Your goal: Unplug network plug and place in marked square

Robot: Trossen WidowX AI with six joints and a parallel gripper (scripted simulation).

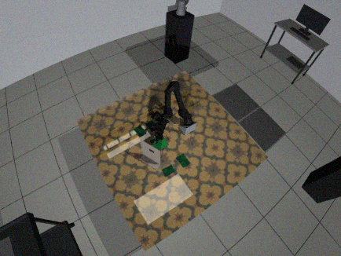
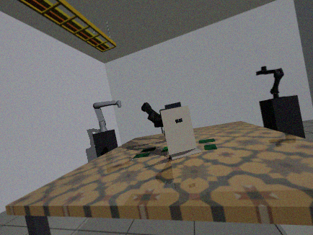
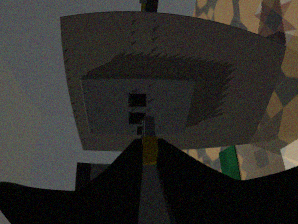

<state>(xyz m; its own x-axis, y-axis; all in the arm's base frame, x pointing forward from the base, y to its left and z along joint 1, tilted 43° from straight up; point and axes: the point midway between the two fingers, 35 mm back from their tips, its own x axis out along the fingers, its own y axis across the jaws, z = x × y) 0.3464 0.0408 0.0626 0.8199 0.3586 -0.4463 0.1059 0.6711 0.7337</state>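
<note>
The green square is 190 mm below my gripper tip, 70 mm behind it and 50 mm to the right of it. Round my gripper tip: pale upright panel (80 mm ahead, 70 mm below, 40 mm to the left); yellowish network plug (10 mm ahead).
</note>
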